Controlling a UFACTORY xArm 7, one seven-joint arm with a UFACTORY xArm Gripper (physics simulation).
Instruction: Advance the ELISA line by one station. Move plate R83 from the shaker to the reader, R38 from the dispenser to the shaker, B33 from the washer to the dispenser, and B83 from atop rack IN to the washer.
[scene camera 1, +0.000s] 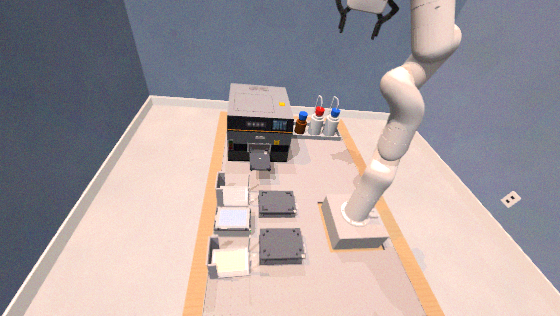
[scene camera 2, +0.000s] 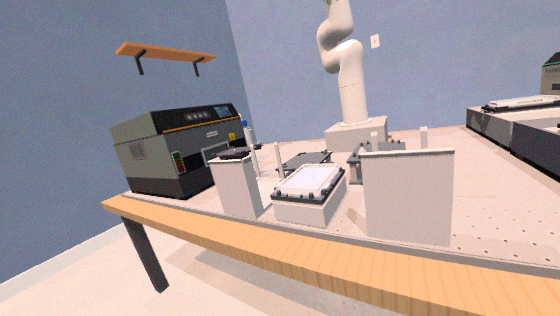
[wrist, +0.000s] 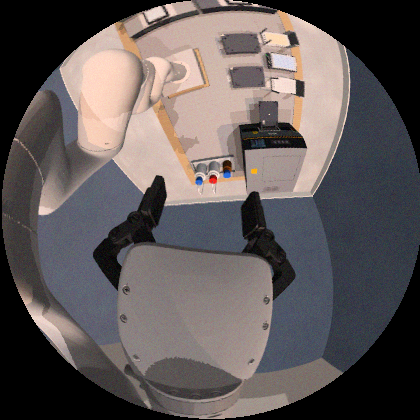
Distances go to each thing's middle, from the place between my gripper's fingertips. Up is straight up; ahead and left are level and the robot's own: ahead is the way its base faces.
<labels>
The pale blue well plate (scene camera 2: 308, 178) lies 300 mm ahead of my hand, 260 mm to the left of it and 650 mm below it. Round my hand: cream plate (scene camera 1: 229, 261) 270 mm ahead, 410 mm to the left, 690 mm below.
</labels>
